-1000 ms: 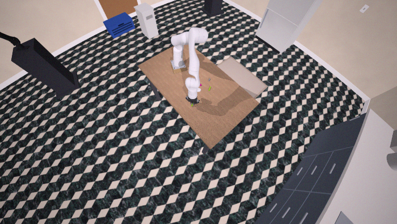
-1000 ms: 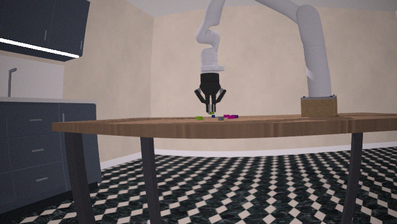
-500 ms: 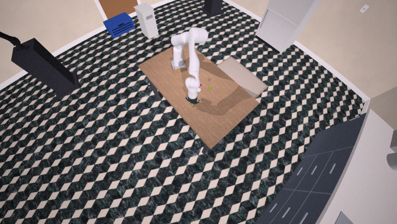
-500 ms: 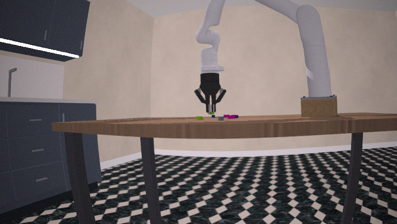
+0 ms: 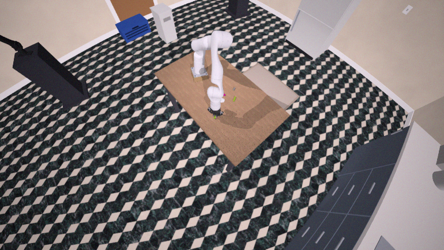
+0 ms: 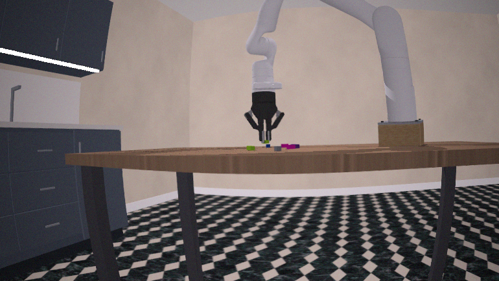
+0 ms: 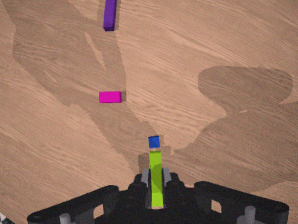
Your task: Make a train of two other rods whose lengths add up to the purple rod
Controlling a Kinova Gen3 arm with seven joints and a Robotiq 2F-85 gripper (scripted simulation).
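Now: hand 30 mm to the right of the blue rod, 30 mm above it and 20 mm past it. From my hand the other things lie so: purple rod (140 mm behind, 120 mm to the left, 30 mm below); grey rod (300 mm to the left, 150 mm behind, 30 mm below).
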